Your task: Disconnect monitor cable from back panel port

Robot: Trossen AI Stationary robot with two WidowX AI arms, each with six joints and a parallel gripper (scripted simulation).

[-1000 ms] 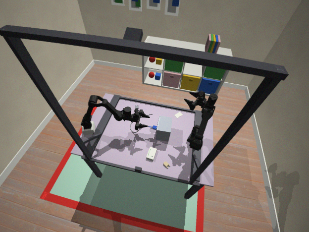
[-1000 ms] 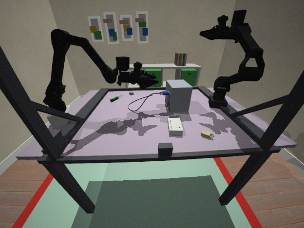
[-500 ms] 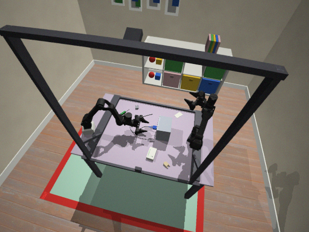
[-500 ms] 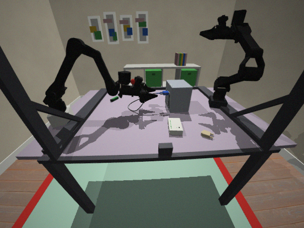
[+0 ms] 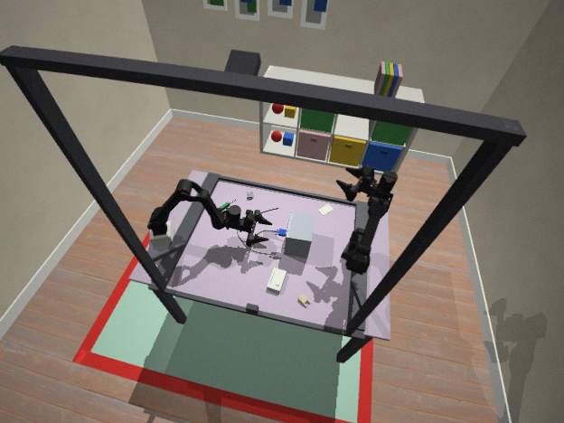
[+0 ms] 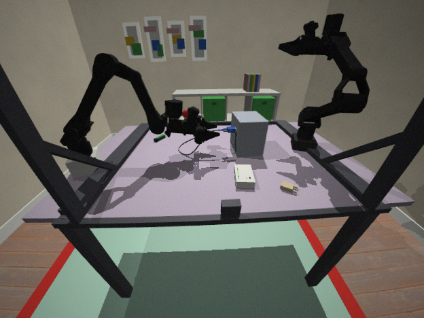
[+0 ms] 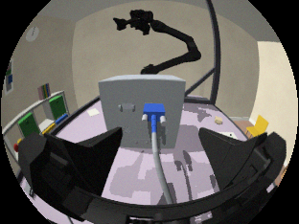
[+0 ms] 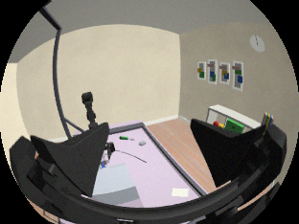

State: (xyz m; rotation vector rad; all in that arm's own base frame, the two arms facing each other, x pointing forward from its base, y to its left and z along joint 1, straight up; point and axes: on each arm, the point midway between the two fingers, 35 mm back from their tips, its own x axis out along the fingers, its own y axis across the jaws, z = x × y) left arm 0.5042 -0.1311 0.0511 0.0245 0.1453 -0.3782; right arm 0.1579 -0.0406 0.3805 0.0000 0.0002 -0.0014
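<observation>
My left gripper is now 8 cm to the left of the blue plug and 1 cm above it. From my left hand the other things lie so: back panel (12 cm to the right, 3 cm below, 2 cm ahead); grey box (18 cm to the right, 4 cm below, 2 cm ahead); white device (20 cm behind, 10 cm below, 8 cm to the right).
</observation>
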